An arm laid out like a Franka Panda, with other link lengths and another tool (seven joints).
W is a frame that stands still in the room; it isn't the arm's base.
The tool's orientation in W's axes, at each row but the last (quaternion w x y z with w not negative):
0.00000 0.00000 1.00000 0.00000
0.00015 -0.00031 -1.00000 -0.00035
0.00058 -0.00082 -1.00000 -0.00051
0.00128 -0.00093 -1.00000 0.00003
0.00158 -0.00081 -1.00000 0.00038
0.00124 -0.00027 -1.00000 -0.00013
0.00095 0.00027 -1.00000 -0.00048
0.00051 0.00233 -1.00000 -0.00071
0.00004 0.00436 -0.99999 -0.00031
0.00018 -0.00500 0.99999 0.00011
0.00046 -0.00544 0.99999 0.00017
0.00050 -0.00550 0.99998 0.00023
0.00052 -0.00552 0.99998 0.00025
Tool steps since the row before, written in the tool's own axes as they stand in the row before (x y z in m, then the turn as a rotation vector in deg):
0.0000 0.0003 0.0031 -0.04 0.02 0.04
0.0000 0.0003 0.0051 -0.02 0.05 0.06
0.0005 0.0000 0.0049 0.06 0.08 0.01
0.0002 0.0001 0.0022 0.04 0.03 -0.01
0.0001 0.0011 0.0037 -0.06 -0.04 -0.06
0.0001 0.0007 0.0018 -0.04 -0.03 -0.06
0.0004 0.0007 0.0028 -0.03 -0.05 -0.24
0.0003 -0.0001 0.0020 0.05 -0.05 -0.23
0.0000 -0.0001 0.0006 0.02 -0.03 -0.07
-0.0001 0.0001 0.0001 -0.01 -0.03 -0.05
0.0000 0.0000 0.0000 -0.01 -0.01 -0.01
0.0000 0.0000 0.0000 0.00 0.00 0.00
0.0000 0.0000 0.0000 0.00 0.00 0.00
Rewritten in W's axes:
0.0000 0.0003 -0.0031 0.04 0.02 -0.04
0.0000 0.0003 -0.0051 0.02 0.05 -0.06
-0.0005 0.0000 -0.0049 -0.06 0.08 -0.01
-0.0002 0.0001 -0.0022 -0.04 0.03 0.01
-0.0001 0.0011 -0.0037 0.06 -0.04 0.06
-0.0001 0.0007 -0.0018 0.04 -0.03 0.06
-0.0004 0.0007 -0.0028 0.03 -0.05 0.24
-0.0003 -0.0001 -0.0020 -0.05 -0.05 0.23
0.0000 -0.0001 -0.0006 -0.02 -0.03 0.07
0.0001 0.0001 -0.0001 0.01 -0.03 0.05
0.0000 0.0000 0.0000 0.01 -0.01 0.01
0.0000 0.0000 0.0000 0.00 0.00 0.00
0.0000 0.0000 0.0000 0.00 0.00 0.00

